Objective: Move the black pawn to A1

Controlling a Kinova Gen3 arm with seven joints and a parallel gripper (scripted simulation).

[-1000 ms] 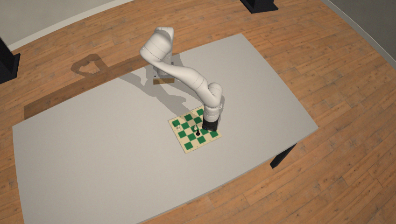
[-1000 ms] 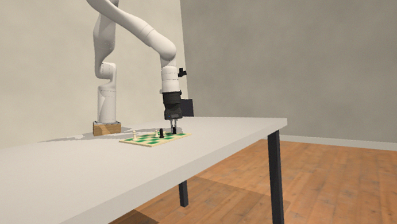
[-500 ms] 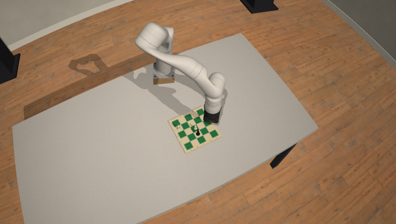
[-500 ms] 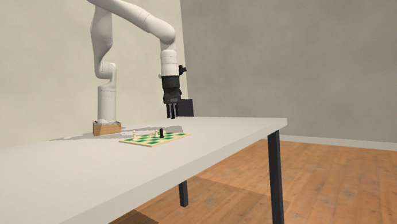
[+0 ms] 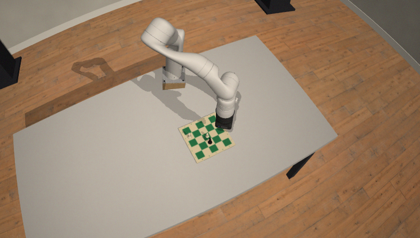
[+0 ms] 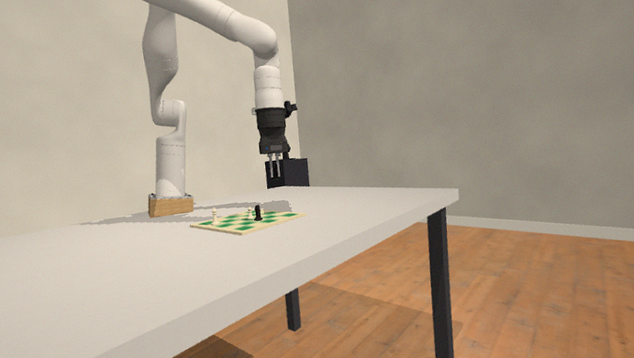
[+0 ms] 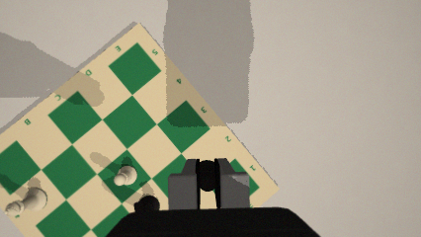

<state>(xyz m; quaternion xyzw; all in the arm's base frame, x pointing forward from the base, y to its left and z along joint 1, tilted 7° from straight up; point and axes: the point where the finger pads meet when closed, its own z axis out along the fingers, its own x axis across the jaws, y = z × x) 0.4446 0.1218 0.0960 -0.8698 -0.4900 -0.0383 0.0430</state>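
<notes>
Now: hand 10 mm short of the black knight, 70 mm to the left of it and 110 mm above it. Also, from my hand: black pawn (10 mm below); then chessboard (30 mm behind, 80 mm to the right, 130 mm below); then white pawn (30 mm behind, 70 mm to the right, 110 mm below).
</notes>
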